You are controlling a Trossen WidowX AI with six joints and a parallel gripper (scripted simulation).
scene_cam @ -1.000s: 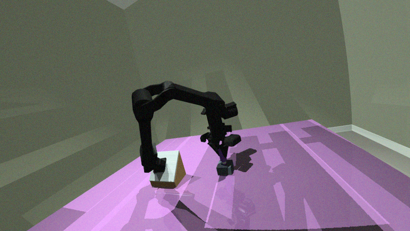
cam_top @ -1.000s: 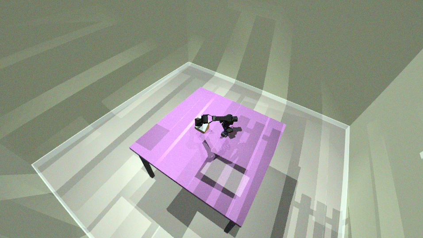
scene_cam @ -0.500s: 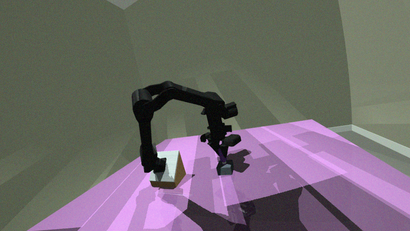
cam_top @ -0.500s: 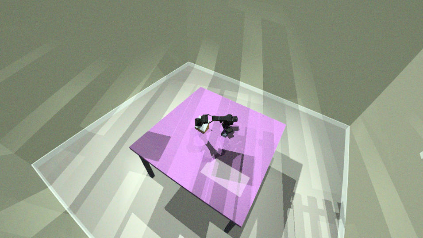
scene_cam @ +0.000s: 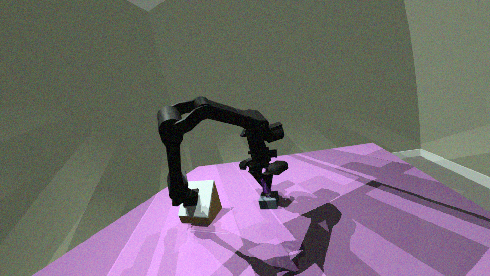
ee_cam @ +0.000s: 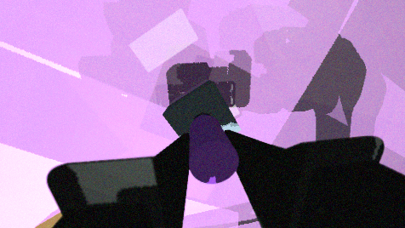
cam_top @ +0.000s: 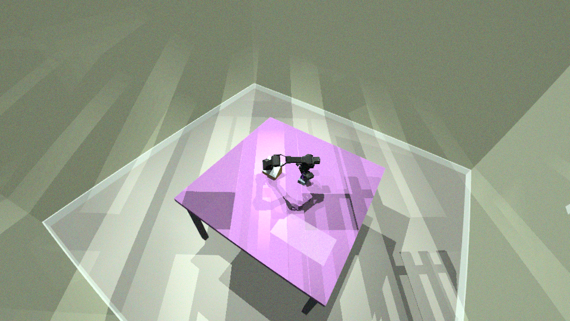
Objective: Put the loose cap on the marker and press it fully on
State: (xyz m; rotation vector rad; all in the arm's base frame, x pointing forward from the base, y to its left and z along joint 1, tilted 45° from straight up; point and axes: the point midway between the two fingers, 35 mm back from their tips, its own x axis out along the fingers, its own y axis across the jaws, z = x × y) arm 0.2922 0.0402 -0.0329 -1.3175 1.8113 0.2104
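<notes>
Right now the purple cap is 10 mm above my gripper tip. Round my gripper tip: dark grey-green holder block (50 mm below).
</notes>
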